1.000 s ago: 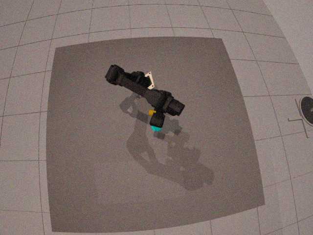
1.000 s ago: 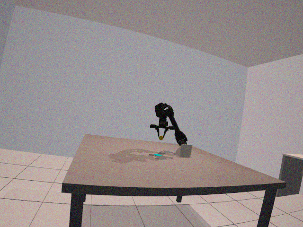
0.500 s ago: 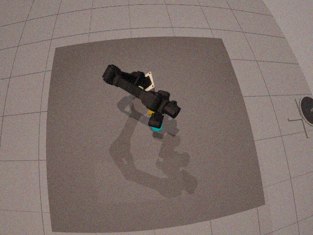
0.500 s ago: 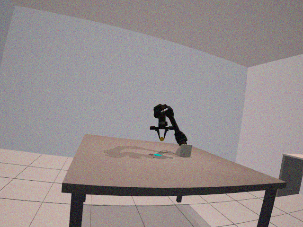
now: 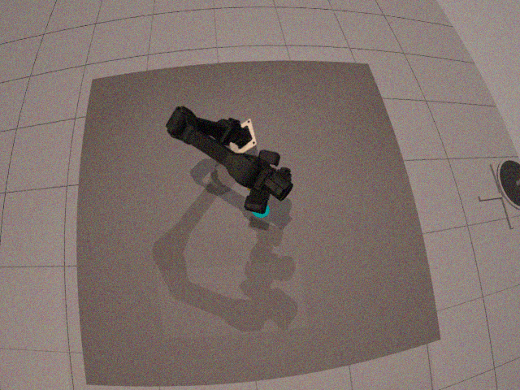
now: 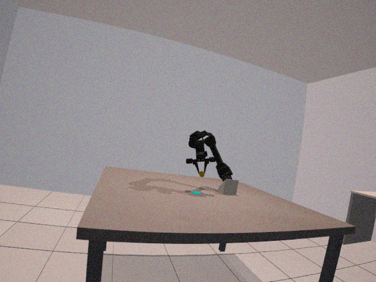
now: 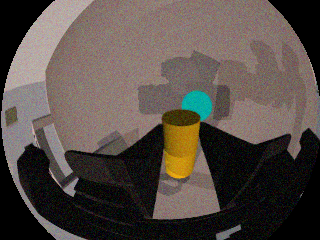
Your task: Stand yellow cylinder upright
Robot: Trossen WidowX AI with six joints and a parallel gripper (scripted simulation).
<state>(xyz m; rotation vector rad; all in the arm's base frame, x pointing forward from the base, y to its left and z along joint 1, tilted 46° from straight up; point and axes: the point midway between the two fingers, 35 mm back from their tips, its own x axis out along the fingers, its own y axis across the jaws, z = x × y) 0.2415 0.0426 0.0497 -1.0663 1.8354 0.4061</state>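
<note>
The cyan circle is 20 mm ahead of my gripper tip, 10 mm to the right of it and 130 mm below it. Round my gripper tip: yellow tall cylinder 10 mm behind, 20 mm to the right, 10 mm below.
</note>
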